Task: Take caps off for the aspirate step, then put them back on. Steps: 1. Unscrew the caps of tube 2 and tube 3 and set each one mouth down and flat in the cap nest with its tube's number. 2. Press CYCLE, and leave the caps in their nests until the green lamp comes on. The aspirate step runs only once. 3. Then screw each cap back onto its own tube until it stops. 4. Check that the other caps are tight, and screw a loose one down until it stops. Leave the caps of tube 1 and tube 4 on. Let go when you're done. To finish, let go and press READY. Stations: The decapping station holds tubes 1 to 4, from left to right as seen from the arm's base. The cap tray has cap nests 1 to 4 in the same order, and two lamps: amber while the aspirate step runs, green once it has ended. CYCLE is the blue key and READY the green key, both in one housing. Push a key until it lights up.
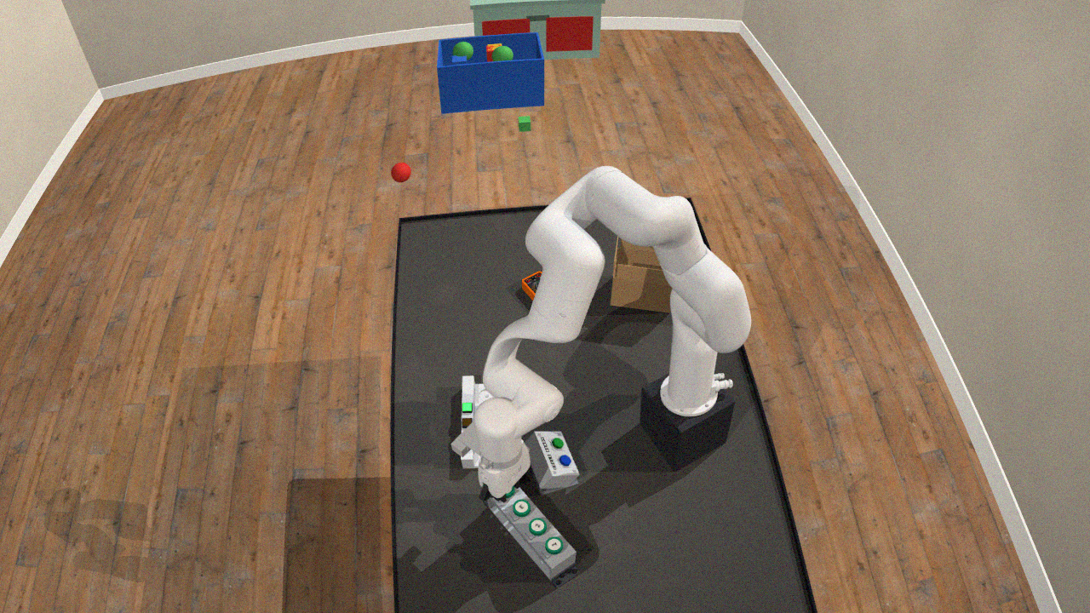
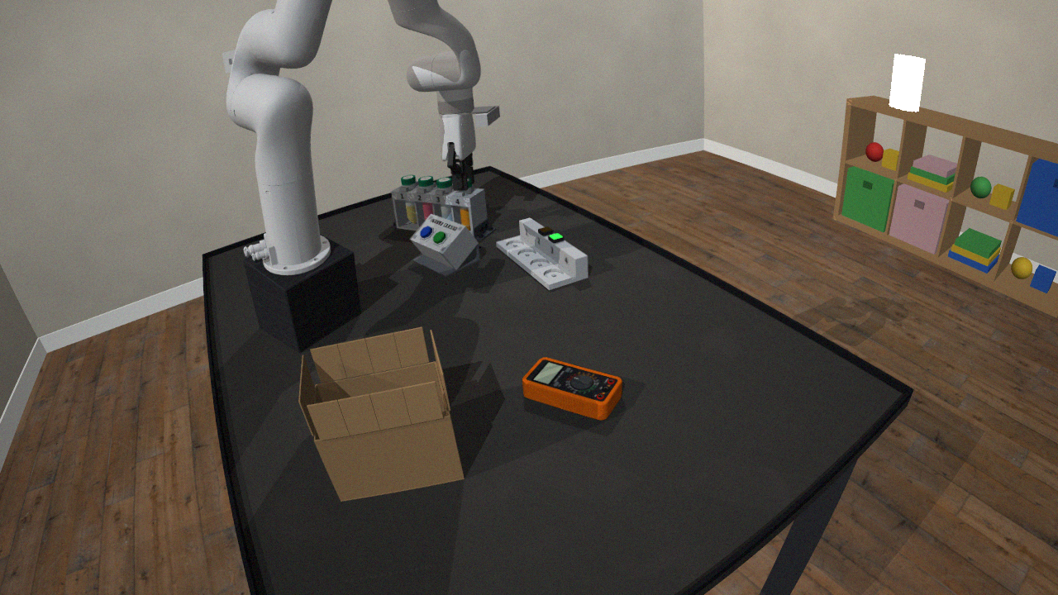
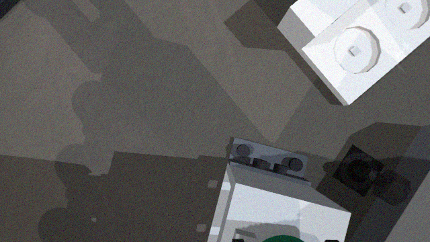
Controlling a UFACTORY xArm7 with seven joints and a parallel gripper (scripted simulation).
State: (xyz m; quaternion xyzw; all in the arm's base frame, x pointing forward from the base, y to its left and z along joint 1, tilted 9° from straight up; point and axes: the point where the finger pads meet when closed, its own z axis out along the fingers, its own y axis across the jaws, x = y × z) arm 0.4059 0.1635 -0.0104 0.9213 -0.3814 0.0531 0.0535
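Now: the cap 1 cm below my hand. Also, from my hand: blue key (13 cm behind, 8 cm to the right, 6 cm below); green key (12 cm behind, 12 cm to the right, 6 cm below); key housing (11 cm behind, 10 cm to the right, 8 cm below).
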